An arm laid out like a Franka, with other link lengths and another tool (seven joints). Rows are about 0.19 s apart.
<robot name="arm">
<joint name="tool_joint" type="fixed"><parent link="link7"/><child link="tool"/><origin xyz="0.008 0.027 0.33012" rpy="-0.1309 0 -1.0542"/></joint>
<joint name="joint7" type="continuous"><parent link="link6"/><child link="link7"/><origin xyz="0.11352 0 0" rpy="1.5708 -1.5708 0"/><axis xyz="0 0 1"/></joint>
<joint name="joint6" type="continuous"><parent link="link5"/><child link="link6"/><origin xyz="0 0 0" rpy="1.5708 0 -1.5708"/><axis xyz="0 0 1"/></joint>
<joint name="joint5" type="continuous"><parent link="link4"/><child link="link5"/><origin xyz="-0.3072 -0.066 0" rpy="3.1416 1.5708 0"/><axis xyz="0 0 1"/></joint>
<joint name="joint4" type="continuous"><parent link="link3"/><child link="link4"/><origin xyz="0.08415 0 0" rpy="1.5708 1.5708 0"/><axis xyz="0 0 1"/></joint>
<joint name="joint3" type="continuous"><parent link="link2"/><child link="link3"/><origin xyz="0 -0.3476 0" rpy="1.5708 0 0"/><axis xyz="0 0 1"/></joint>
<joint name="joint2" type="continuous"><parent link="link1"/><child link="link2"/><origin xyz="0 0 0" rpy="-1.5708 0 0"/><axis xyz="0 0 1"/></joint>
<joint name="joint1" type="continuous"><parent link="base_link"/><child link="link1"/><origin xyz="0 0 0.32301"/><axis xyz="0 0 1"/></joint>
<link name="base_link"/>
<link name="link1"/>
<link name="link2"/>
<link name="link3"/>
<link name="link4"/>
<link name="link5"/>
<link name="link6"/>
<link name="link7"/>
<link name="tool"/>
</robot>
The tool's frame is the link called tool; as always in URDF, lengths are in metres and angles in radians. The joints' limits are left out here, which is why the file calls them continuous.
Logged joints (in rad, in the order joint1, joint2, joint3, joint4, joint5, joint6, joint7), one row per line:
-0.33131, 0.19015, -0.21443, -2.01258, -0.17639, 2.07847, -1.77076
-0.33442, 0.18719, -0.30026, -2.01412, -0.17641, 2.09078, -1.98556
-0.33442, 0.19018, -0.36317, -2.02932, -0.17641, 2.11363, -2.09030
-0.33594, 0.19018, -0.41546, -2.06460, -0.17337, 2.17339, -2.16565
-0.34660, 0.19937, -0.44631, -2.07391, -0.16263, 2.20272, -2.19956
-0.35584, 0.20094, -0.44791, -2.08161, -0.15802, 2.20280, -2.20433
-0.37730, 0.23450, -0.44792, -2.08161, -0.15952, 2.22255, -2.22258
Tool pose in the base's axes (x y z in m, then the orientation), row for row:
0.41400, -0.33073, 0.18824, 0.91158, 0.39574, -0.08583, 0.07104
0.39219, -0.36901, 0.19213, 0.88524, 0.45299, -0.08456, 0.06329
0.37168, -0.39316, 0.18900, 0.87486, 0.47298, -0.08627, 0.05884
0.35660, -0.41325, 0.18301, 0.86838, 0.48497, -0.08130, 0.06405
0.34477, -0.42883, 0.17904, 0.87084, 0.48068, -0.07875, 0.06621
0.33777, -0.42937, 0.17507, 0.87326, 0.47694, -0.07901, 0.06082
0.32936, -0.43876, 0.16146, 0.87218, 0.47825, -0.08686, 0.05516
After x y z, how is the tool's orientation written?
As a quaternion, x y z w.
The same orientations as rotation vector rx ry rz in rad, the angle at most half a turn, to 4 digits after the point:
2.7411, 1.1900, -0.2581
2.6743, 1.3685, -0.2555
2.6500, 1.4327, -0.2613
2.6222, 1.4644, -0.2455
2.6262, 1.4496, -0.2375
2.6420, 1.4430, -0.2390
2.6478, 1.4519, -0.2637

